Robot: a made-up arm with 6 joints.
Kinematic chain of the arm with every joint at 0, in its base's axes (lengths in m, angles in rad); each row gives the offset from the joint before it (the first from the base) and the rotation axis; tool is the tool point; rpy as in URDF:
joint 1: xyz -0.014 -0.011 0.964 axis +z
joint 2: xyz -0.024 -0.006 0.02 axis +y
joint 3: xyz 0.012 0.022 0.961 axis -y
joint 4: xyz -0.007 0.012 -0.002 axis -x
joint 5: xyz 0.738 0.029 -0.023 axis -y
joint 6: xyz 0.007 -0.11 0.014 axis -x
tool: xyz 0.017 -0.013 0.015 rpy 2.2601 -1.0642 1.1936
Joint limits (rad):
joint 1: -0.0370..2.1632
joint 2: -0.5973..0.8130
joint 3: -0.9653..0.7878
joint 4: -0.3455..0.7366
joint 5: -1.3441..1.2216
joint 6: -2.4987..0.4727
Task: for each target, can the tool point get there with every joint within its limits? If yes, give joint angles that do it. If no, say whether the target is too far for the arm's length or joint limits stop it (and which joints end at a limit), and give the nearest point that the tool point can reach.
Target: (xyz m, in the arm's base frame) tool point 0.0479 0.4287 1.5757
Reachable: yes | joints 1.5715 -0.2066 -0.6506 0.1187 -1.1016 -2.2111
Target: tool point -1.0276 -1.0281 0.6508
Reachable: no: joint limits stop it (at a limit: joint 1, joint 2, joint 3, joint 4, joint 6) | nearest point -0.2444 0.3873 0.9268 | short by 1.641 m
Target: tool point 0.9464 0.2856 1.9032
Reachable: yes | joints 0.3583 0.2781 0.2265 0.5276 0.5813 -1.6468
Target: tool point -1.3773 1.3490 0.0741
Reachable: no: too far | nearest point -0.6240 0.9711 1.0237 | short by 1.270 m
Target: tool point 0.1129 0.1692 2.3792
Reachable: yes | joints 1.2490 -0.3645 0.4001 0.0398 -0.5080 -1.9592
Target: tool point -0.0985 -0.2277 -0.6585
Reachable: no: joint limits stop it (at a limit: joint 1, joint 2, joint 3, joint 4, joint 6) | nearest point 0.4525 -0.0720 0.8920 | short by 1.653 m
